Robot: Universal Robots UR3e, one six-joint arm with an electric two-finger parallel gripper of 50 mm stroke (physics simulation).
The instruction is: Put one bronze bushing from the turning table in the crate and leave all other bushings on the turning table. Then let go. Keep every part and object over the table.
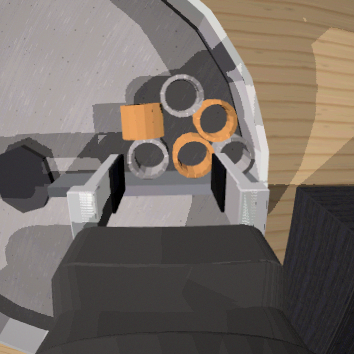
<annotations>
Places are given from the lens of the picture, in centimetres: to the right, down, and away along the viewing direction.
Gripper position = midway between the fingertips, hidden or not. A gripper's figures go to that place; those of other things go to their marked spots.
gripper (167, 171): -1, 0, 17
grey turning table (72, 72): -9, -9, 22
</annotations>
